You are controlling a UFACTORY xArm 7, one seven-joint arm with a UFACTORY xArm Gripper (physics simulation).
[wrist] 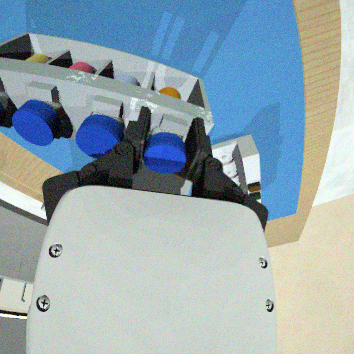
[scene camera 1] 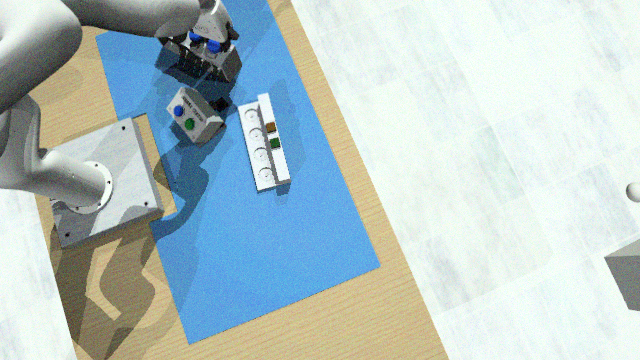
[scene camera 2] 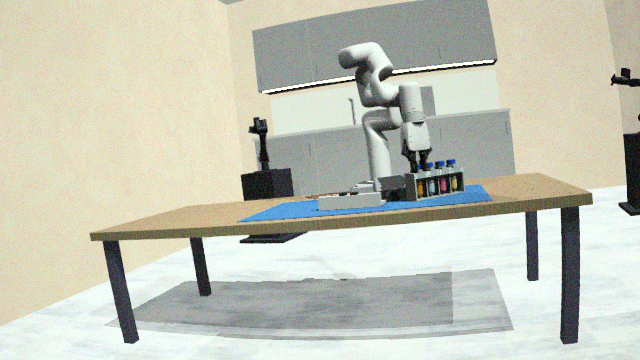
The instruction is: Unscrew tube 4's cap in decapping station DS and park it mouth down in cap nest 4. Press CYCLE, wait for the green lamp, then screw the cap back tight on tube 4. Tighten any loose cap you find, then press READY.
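Note:
The grey rack holds several upright tubes with blue caps; tube numbers are unreadable. My gripper points down at the rack's end nearest the cap nests. Its black fingers are shut on the blue cap of the orange tube, which sits in the end slot. The fingertips are hidden under the arm in scene camera 1. The white cap nest strip shows bare round nests. Its amber lamp and green lamp look dark.
A grey button box with a blue button and a green button stands between rack and arm base. A small black block is beside it. Neighbouring blue caps stand close to the left finger. A blue mat lies underneath.

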